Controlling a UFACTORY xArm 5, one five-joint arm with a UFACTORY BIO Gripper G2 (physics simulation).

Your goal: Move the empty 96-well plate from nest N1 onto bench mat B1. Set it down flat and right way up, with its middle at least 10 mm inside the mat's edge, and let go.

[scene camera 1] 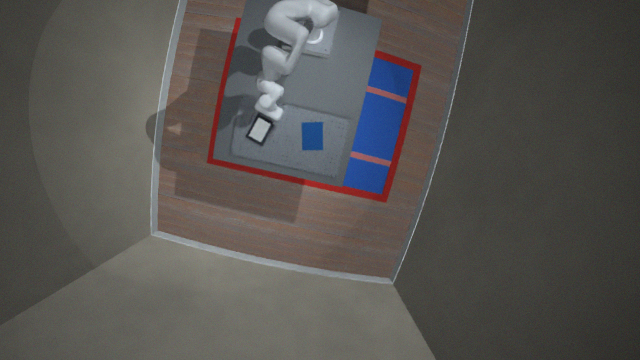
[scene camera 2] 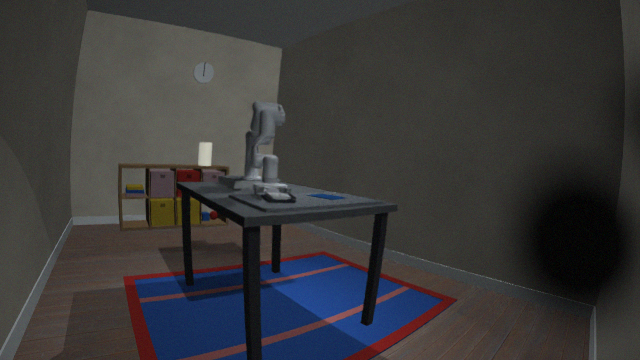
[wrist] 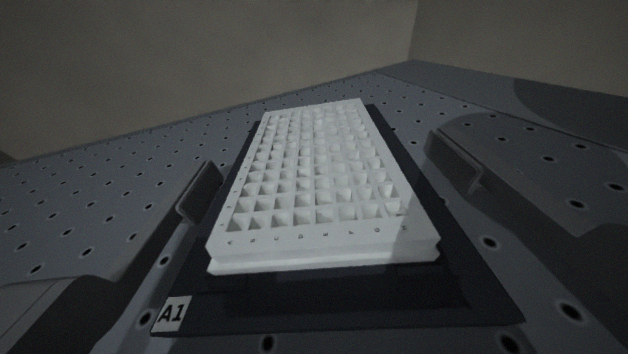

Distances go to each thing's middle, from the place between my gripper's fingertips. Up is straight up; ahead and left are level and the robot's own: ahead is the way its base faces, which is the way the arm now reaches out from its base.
Now: hand 10 mm past the white 96-well plate (wrist: 318, 188) and 10 mm below it. Also, from my hand: black nest N1 (wrist: 370, 297) (10 mm behind).
